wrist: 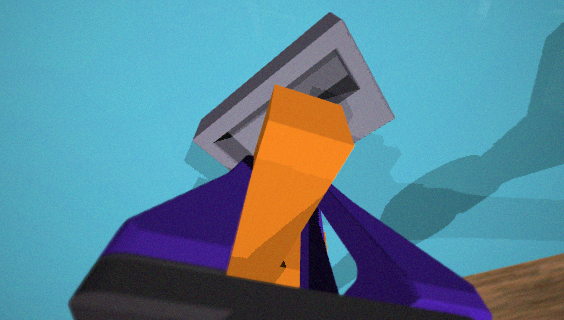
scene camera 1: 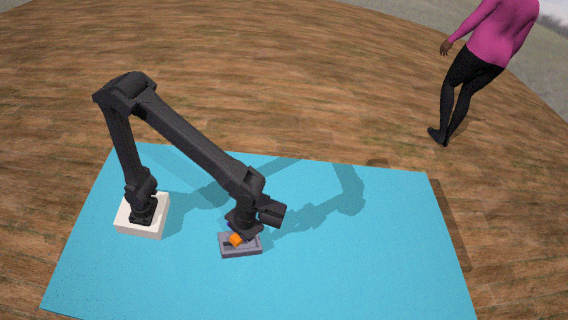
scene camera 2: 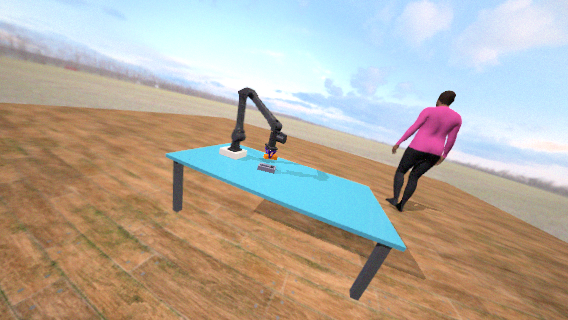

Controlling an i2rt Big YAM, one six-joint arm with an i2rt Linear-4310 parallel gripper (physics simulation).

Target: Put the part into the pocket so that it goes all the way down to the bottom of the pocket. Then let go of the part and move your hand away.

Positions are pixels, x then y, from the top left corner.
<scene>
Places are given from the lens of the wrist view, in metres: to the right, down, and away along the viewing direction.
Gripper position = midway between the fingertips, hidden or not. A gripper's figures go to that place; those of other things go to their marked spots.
my gripper (wrist: 279,174): 0.00, 0.01, 0.12
orange L-shaped part (wrist: 304,141): 0.01, -0.01, 0.08
grey pocket block (wrist: 324,62): 0.03, -0.08, 0.20
The marked spots on the grey pocket block and the orange L-shaped part are 0.14 m apart.
</scene>
